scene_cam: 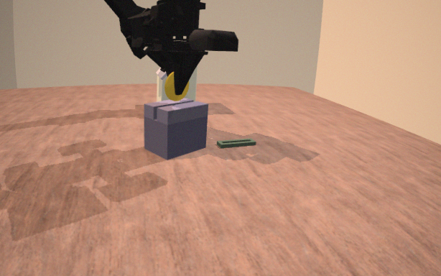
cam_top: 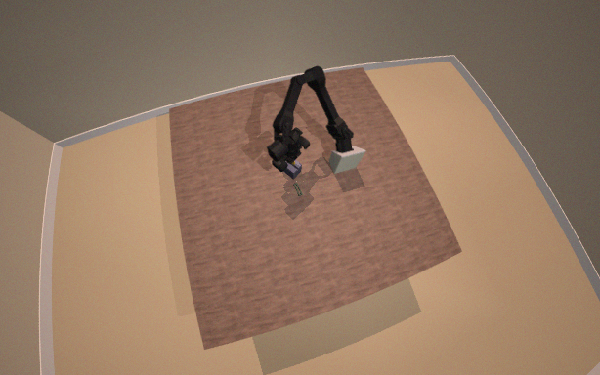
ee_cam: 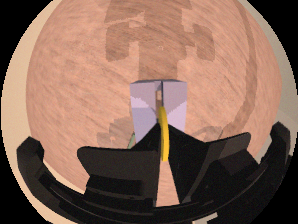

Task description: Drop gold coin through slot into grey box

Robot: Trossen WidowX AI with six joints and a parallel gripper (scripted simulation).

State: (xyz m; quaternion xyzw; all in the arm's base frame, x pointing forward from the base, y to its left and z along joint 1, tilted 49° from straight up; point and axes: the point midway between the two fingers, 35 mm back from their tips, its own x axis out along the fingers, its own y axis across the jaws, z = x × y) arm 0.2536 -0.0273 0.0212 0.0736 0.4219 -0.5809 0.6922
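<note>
Now: the gold coin 1 cm above my gripper tip.
</note>
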